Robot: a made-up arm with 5 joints.
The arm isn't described. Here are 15 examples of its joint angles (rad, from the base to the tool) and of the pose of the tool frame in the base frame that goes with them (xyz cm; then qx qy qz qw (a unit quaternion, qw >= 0)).
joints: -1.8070 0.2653 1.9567 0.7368 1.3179
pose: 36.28 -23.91 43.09 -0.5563 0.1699 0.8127 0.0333
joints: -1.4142 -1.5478 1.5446 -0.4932 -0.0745
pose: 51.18 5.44 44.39 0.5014 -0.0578 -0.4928 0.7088
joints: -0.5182 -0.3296 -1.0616 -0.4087 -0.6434
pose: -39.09 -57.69 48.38 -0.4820 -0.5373 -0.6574 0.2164
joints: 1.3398 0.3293 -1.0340 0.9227 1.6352
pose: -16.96 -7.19 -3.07 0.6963 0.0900 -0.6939 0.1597
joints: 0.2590 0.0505 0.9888 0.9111 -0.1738
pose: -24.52 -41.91 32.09 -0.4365 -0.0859 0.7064 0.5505
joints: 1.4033 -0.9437 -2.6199 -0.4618 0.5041
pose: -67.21 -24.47 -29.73 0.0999 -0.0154 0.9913 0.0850
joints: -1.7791 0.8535 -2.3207 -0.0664 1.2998
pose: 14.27 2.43 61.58 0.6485 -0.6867 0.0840 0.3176
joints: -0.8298 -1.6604 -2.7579 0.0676 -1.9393
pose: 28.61 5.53 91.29 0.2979 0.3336 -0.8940 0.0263
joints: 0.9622 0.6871 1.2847 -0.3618 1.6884
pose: -41.33 -0.65 10.02 0.8846 -0.3388 0.2738 0.1666
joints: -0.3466 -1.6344 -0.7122 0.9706 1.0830
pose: -8.91 -40.27 86.48 0.0096 -0.8131 -0.5653 0.1385
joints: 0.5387 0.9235 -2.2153 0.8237 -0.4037
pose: -60.90 -25.09 -6.16 -0.5160 -0.4903 -0.6545 0.2548
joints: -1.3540 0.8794 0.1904 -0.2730 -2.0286
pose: -40.52 -12.44 51.87 0.7940 0.4769 0.2670 0.2663
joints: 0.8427 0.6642 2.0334 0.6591 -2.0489
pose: -21.48 -8.80 11.14 0.0652 -0.7729 0.5492 0.3109
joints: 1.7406 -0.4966 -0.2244 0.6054 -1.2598
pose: -31.74 -53.85 -31.21 -0.1682 -0.1287 0.4793 0.8517
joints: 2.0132 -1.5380 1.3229 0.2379 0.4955
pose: -65.58 -0.02 -18.80 -0.5763 0.6767 -0.4376 0.1356
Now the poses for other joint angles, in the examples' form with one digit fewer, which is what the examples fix.
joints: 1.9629 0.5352 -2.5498 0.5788 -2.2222
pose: -32.3 -28.9 -12.9 0.421 0.686 0.116 0.582
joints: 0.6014 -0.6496 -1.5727 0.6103 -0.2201
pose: -80.7 -51.5 21.8 0.399 0.556 0.589 0.430
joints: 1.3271 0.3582 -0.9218 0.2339 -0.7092
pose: -13.9 -34.4 -26.6 -0.163 0.251 0.902 0.312
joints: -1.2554 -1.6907 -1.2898 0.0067 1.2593
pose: 24.8 -33.1 69.6 -0.656 -0.335 -0.484 0.472
